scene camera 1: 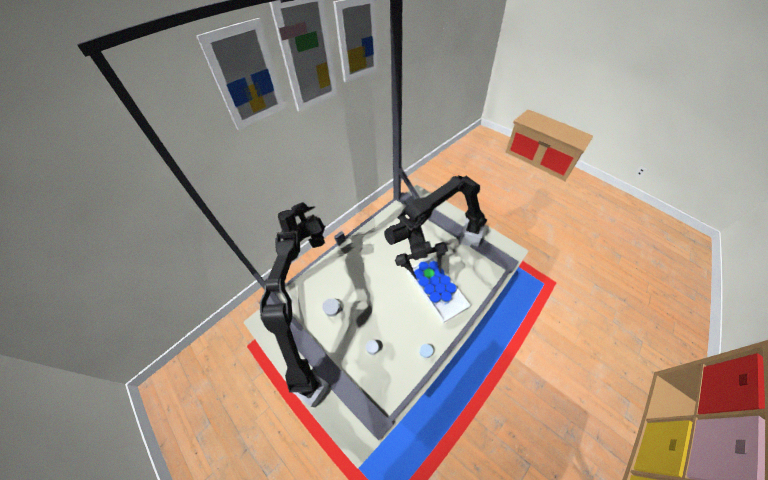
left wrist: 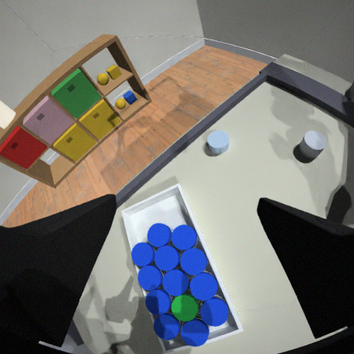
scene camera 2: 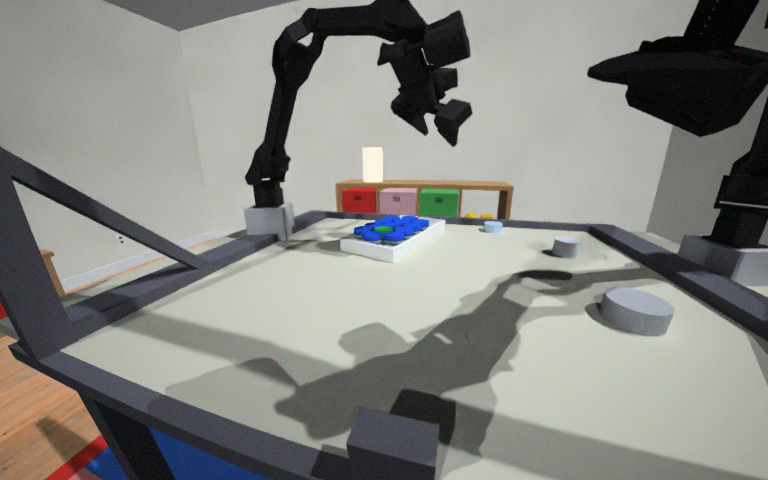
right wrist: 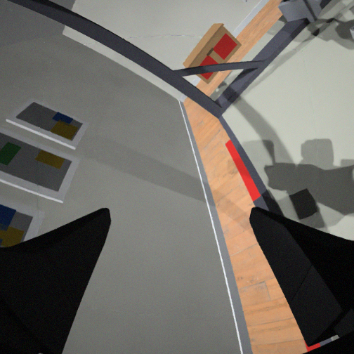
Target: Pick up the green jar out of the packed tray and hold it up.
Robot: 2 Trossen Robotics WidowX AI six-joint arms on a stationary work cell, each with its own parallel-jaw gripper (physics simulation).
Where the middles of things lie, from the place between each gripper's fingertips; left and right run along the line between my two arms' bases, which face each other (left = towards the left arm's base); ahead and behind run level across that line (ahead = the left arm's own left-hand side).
The white tray (left wrist: 171,211) lies 10 cm to the left of my left hand and 26 cm below it. The rest, counted from my left hand: wide grey cylinder (scene camera 2: 639,312): 26 cm behind, 30 cm to the right, 23 cm below.
I see my right gripper 23 cm short of the wide grey cylinder, 18 cm to the left of it and 27 cm above it. Round my right hand: white tray (50 cm ahead, 21 cm to the left, 30 cm below).
